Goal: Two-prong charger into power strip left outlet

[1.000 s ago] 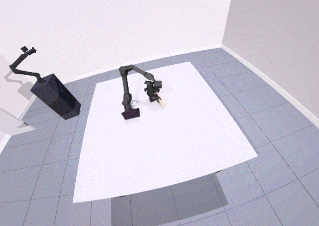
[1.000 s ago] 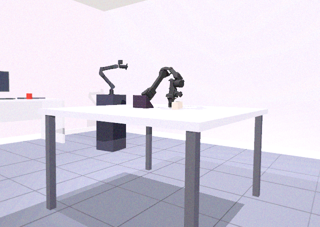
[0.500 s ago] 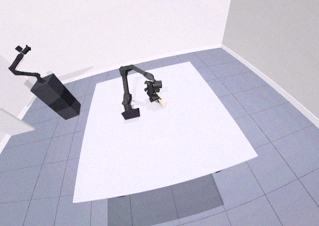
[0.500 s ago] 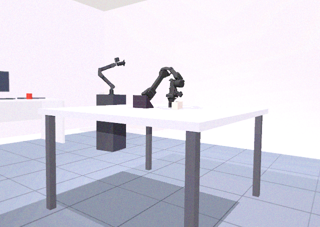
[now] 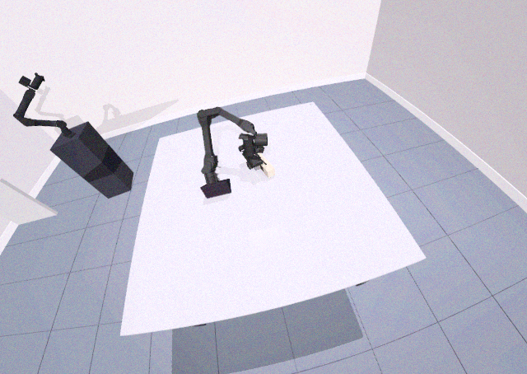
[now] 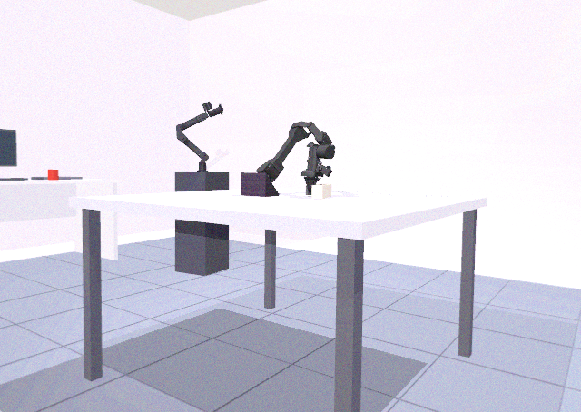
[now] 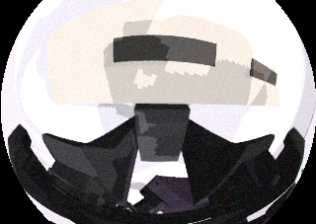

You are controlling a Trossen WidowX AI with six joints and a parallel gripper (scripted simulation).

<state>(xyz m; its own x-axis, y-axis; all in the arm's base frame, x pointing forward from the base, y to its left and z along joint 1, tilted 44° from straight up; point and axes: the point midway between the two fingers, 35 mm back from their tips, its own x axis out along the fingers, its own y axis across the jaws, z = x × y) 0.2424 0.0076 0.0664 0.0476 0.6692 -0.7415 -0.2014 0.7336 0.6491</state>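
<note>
Right now the dark charger is 20 mm ahead of my gripper tip and 10 mm above it.
</note>
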